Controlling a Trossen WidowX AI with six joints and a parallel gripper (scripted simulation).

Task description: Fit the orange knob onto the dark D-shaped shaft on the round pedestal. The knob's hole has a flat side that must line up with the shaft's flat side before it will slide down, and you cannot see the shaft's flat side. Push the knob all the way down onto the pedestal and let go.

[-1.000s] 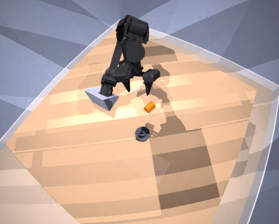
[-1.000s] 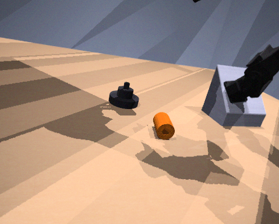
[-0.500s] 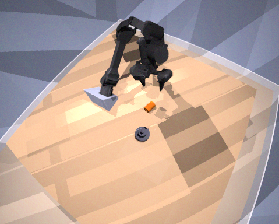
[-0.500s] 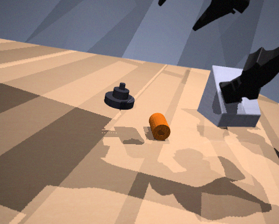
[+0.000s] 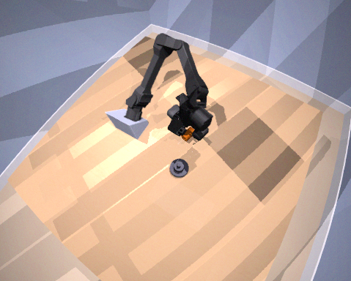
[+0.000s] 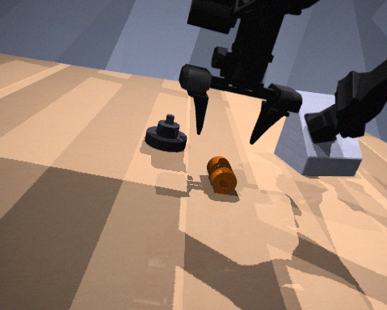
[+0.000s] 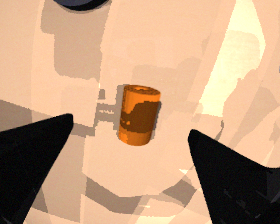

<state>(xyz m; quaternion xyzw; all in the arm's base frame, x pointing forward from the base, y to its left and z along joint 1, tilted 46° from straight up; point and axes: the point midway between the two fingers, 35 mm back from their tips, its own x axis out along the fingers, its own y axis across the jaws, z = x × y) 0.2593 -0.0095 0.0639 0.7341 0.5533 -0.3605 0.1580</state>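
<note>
The orange knob lies 2 cm to the left of my gripper tip and 6 cm below it. From my gripper tip the other things lie so: dark pedestal 3 cm ahead, 15 cm to the right, 5 cm below.
</note>
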